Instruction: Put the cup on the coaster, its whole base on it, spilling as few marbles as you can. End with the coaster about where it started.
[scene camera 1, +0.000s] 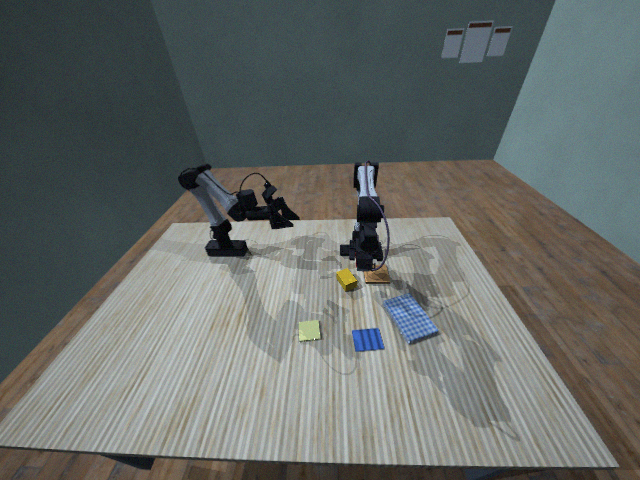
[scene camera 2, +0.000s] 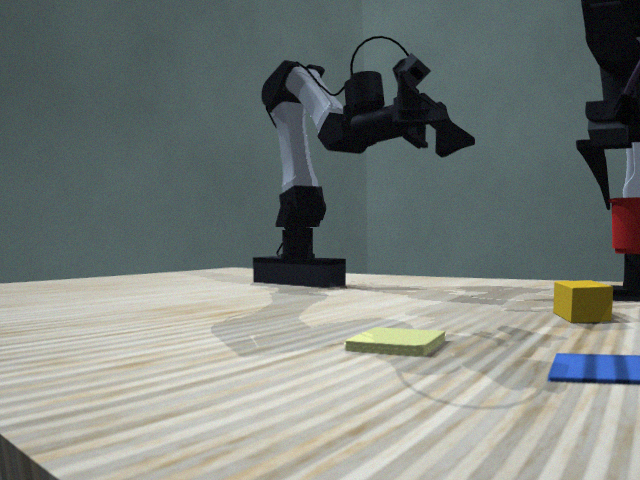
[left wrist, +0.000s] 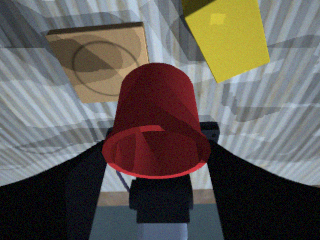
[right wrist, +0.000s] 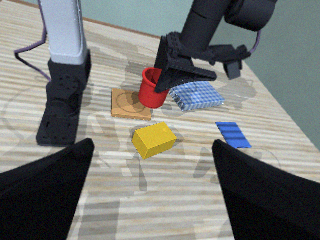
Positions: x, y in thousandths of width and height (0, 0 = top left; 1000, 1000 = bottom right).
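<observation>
My left gripper (right wrist: 486, 340), 45 cm from the lens. My right gripper (right wrist: 480, 590), 15 cm from the lens. Red cup (right wrist: 461, 402), 44 cm from the lens. Yellow block (right wrist: 473, 585), 45 cm from the lens. Blue checked book-like block (right wrist: 623, 394), 69 cm from the lens. Spots on the yellow block and the blue checked book-like block, 31 cm apart.
</observation>
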